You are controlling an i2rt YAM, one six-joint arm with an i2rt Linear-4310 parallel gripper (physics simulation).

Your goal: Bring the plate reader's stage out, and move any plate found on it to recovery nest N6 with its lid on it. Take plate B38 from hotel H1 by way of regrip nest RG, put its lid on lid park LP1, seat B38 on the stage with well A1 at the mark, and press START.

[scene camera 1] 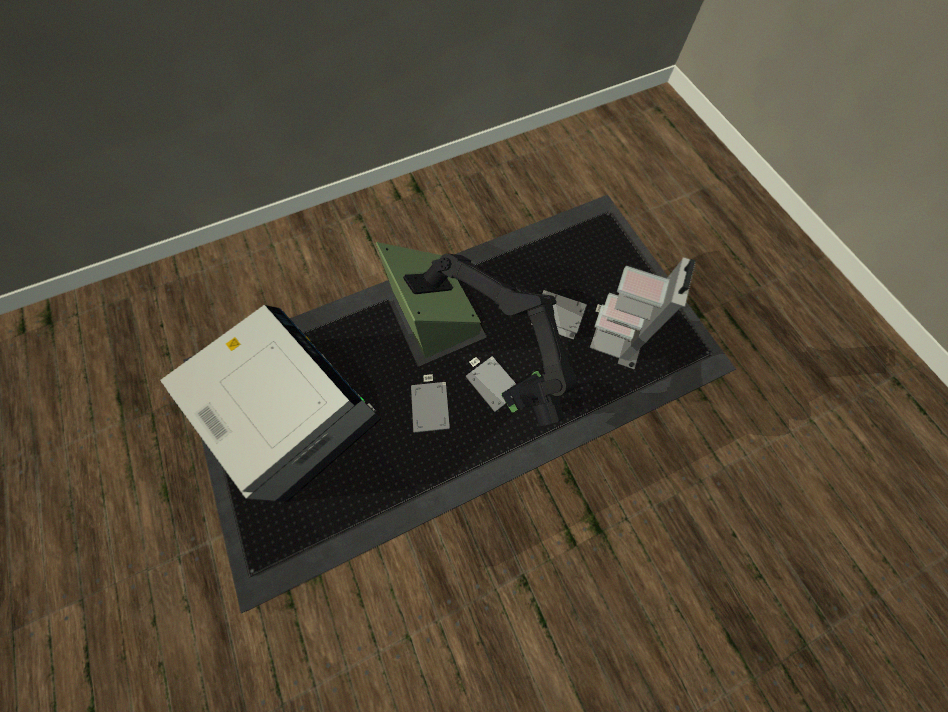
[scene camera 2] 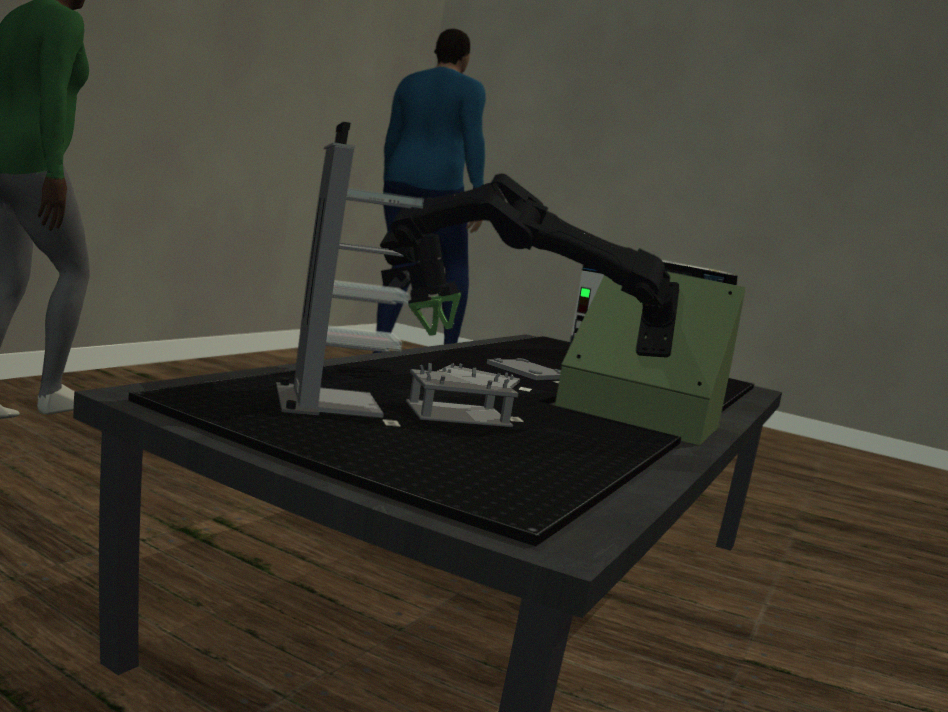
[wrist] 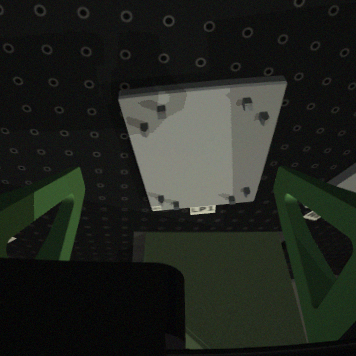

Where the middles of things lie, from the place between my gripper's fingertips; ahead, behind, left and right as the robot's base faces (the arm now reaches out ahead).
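Scene:
My gripper's 30 mm to the left of the LP1 lid pad [scene camera 1: 490, 380], 100 mm past it and 80 mm above it. And there's nest N6 [scene camera 1: 429, 401], which is 150 mm behind my hand, 250 mm to the right of it and 80 mm below it.

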